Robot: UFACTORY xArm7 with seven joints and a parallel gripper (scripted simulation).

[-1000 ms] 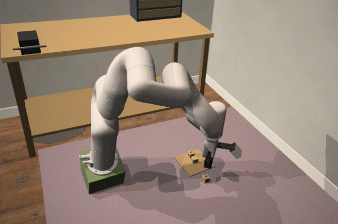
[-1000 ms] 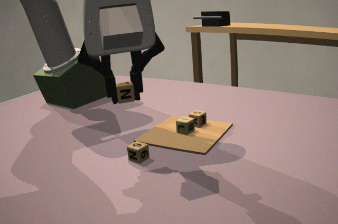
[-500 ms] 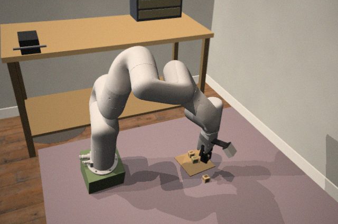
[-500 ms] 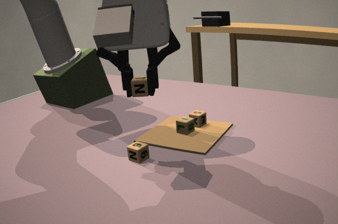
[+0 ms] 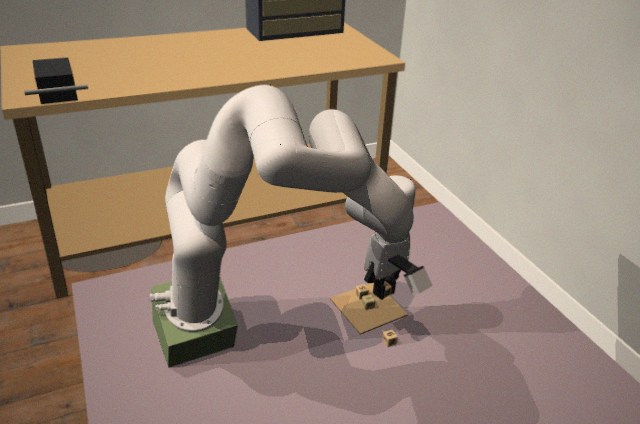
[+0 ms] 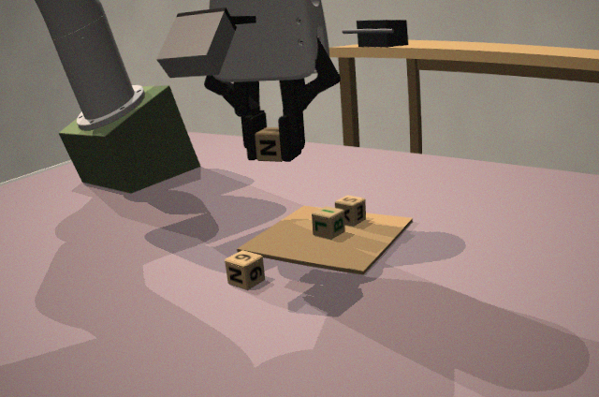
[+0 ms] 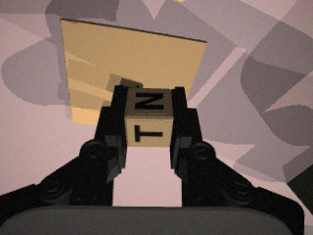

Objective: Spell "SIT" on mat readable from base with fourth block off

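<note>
Right now the tan mat is 10 mm behind my hand, 70 mm to the left of it and 120 mm below it. The rest, counted from my hand: wooden block 10 mm below.
</note>
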